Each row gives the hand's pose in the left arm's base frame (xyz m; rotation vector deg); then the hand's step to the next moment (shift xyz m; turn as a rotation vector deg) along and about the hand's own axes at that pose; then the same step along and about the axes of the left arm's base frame.
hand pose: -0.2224 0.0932 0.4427 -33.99 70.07 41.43
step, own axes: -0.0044 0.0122 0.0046 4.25 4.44 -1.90
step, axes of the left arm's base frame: -0.0073 0.0105 0.0051 -3.83 2.17 -4.69
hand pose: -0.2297 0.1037 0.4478 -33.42 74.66 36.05
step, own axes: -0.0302 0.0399 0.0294 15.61 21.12 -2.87
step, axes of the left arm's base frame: -0.0127 0.0459 0.0332 -14.69 14.24 -16.72
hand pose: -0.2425 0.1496 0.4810 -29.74 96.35 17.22
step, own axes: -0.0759 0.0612 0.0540 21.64 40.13 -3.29
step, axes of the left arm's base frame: 0.0245 0.0913 0.0591 -25.15 29.44 -24.29
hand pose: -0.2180 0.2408 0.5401 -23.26 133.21 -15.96
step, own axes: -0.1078 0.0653 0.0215 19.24 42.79 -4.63
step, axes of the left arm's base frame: 0.0742 0.0985 0.0337 -25.04 32.90 -22.65
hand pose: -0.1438 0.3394 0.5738 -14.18 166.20 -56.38
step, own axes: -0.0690 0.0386 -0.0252 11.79 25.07 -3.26
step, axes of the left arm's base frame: 0.0600 0.0573 -0.0026 -15.25 19.51 -12.85
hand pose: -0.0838 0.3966 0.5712 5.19 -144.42 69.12
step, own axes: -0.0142 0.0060 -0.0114 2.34 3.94 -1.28
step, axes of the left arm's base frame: 0.0153 0.0113 -0.0026 -2.64 3.70 -1.41
